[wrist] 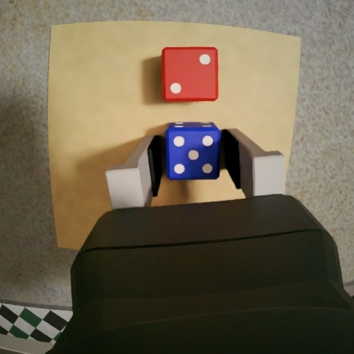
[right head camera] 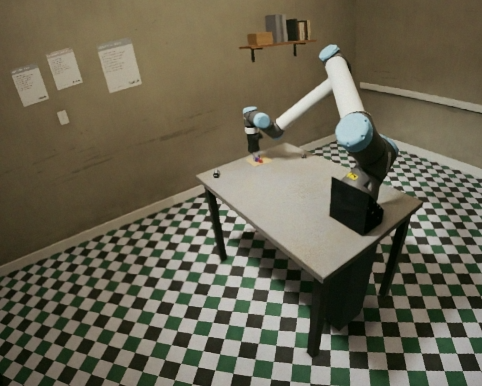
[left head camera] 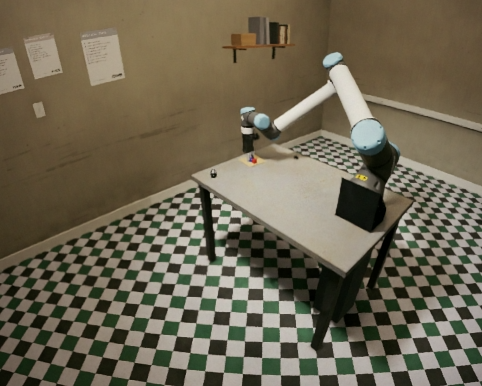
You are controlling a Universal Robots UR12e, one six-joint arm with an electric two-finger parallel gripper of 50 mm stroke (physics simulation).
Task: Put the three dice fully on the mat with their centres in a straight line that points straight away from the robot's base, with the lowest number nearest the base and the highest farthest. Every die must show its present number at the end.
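Frame: origin at the arm's base, x back, y left, z down, level; metres.
Seen in the pictures: gripper, between the fingertips: (right head camera: 256,160) (left head camera: 250,160); arm's base, origin of its link: (right head camera: 357,192) (left head camera: 364,192).
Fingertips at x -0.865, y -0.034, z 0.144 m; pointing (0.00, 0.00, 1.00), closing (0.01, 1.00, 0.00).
Observation:
Pixels of each thing's top centre, then the offset from my fingertips to it. "spot": a spot on its surface instead.
- blue die, centre of its top: (right head camera: 256,157) (left head camera: 251,157) dz -0.024, dx +0.004, dy +0.000 m
- tan mat, a spot on its surface: (right head camera: 267,161) (left head camera: 261,161) spot: dz +0.001, dx +0.062, dy -0.045 m
- red die, centre of its top: (right head camera: 259,159) (left head camera: 254,159) dz -0.024, dx +0.041, dy +0.002 m
- white object, centre of its top: (left head camera: 213,170) (right head camera: 216,170) dz -0.029, dx -0.014, dy +0.310 m
- tiny dark object, centre of its top: (right head camera: 304,154) (left head camera: 296,155) dz -0.020, dx +0.190, dy -0.266 m
The blue die (wrist: 193,152) (left head camera: 251,160) (right head camera: 257,158) rests on the tan mat (wrist: 90,60) (left head camera: 262,161) (right head camera: 267,161), five pips up. My gripper (wrist: 192,151) is open around it, with a narrow gap between each finger pad and the die. The red die (wrist: 190,74) (left head camera: 254,161) (right head camera: 260,161) lies fully on the mat with two pips up, apart from the blue die and nearer the robot's base. In the wrist view the two dice are nearly in one column. A third die cannot be made out for certain.
A small black and white object (left head camera: 213,173) (right head camera: 216,174) stands near the table's left far corner. A tiny dark object (left head camera: 296,157) (right head camera: 303,155) lies near the opposite edge; its kind is too small to tell. The robot's black base block (left head camera: 361,204) (right head camera: 355,205) stands at the table's other end.

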